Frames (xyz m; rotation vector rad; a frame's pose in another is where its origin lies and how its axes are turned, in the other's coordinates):
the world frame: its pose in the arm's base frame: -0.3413 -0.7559 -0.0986 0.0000 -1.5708 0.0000
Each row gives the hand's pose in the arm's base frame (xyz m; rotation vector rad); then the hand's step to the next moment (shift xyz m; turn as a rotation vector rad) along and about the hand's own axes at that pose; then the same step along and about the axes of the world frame.
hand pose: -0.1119 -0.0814 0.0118 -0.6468 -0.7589 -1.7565
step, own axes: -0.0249 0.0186 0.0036 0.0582 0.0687 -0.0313
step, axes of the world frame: -0.0127 0.0136 -0.0251 0.0350 -0.0752 -0.0471
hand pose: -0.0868 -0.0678 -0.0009 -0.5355 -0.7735 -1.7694
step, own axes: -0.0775 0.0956 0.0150 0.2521 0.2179 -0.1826
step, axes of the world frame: -0.0197 0.0418 -0.1151 0.0999 -0.3431 -0.1291
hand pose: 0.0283 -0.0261 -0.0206 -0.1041 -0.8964 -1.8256
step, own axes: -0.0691 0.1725 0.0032 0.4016 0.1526 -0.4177
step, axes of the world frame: 0.0613 0.0260 -0.1735 -0.0339 -0.5922 -0.0850
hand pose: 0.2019 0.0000 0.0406 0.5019 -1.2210 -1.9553
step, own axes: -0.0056 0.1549 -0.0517 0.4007 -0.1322 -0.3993
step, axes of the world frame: 0.1124 -0.0648 -0.0993 -0.2769 -0.5091 0.0395
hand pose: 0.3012 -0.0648 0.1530 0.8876 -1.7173 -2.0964
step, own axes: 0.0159 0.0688 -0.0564 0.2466 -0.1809 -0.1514
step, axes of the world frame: 0.0557 -0.0701 -0.0120 -0.2561 -0.2153 0.0672
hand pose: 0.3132 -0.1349 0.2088 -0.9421 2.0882 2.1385
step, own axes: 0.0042 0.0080 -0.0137 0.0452 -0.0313 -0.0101
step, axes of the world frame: 0.0065 -0.0150 0.0011 -0.0465 -0.0236 0.0202
